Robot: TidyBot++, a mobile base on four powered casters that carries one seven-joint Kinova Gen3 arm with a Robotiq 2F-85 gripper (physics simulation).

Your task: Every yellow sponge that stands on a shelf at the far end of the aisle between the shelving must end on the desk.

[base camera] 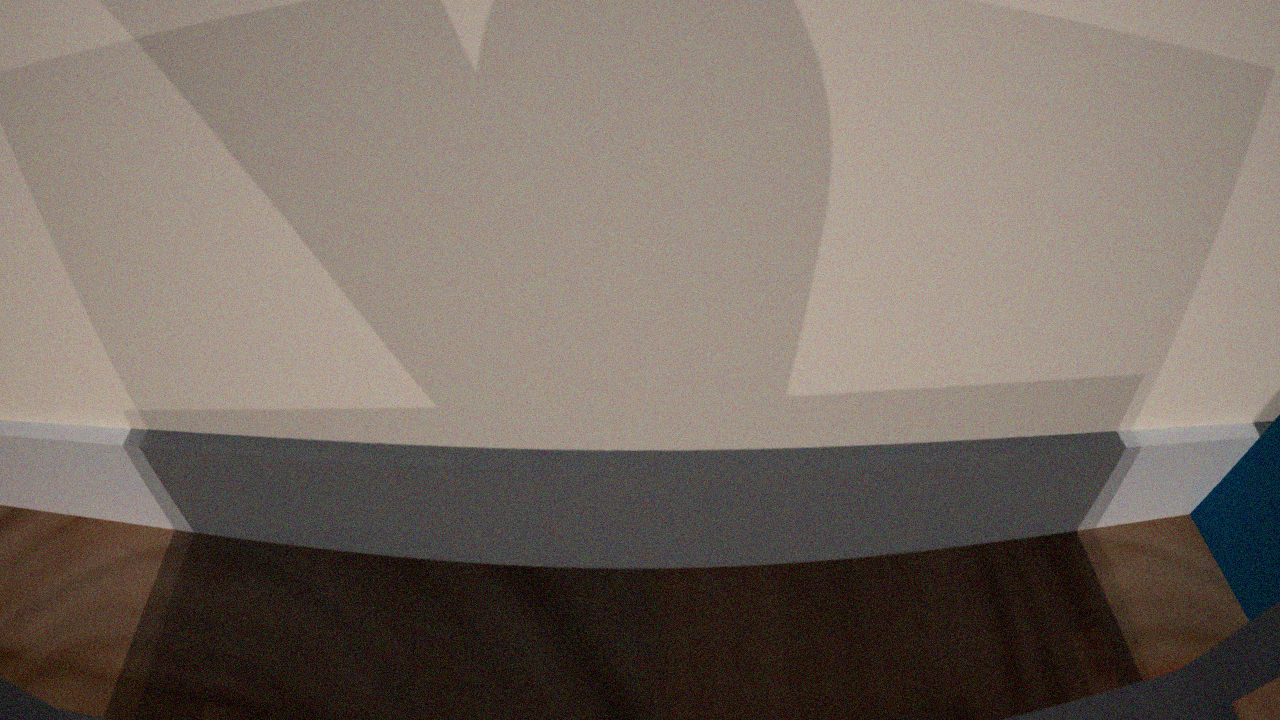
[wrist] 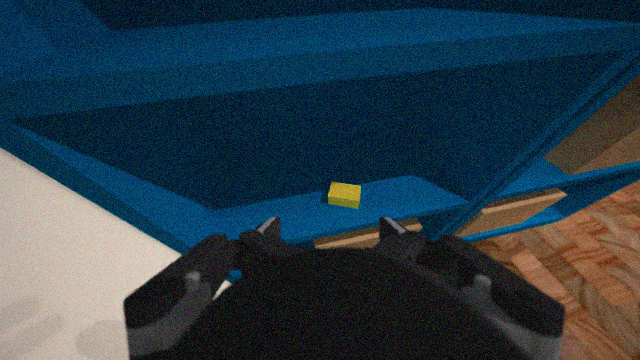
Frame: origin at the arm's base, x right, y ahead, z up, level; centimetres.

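Where they show: gripper, between the fingertips: (wrist: 329,228).
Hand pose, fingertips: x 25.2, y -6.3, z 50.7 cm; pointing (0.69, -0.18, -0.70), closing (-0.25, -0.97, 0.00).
Observation:
After its pixels a point has its place.
A yellow sponge (wrist: 344,195) {x 50.2, y -18.5, z 18.2 cm} lies on a blue shelf board (wrist: 280,215) {x 50.9, y 2.6, z 13.7 cm} in the middle of the wrist view. My gripper (wrist: 329,228) {x 25.2, y -6.3, z 50.7 cm} is open, with nothing between its fingers. The sponge shows beyond the fingertips, a little right of the middle between them, and is apart from them. The gripper does not show in the base camera view. The desk does not show in either view.
A higher blue board (wrist: 300,57) {x 41.8, y -7.5, z 59.1 cm} crosses above the sponge's compartment. A slanting blue post (wrist: 530,145) {x 40.1, y -59.8, z 37.1 cm} bounds it on the right. Light brown boxes (wrist: 520,212) {x 40.5, y -107.1, z -13.7 cm} show lower down. A pale wall (base camera: 626,268) {x 0.4, y 31.1, z -20.6 cm} with a skirting board (base camera: 626,510) {x 0.4, y 29.7, z -33.8 cm} stands ahead of the base; blue shelving (base camera: 1248,528) {x 42.9, y 24.2, z -35.7 cm} is at its right.

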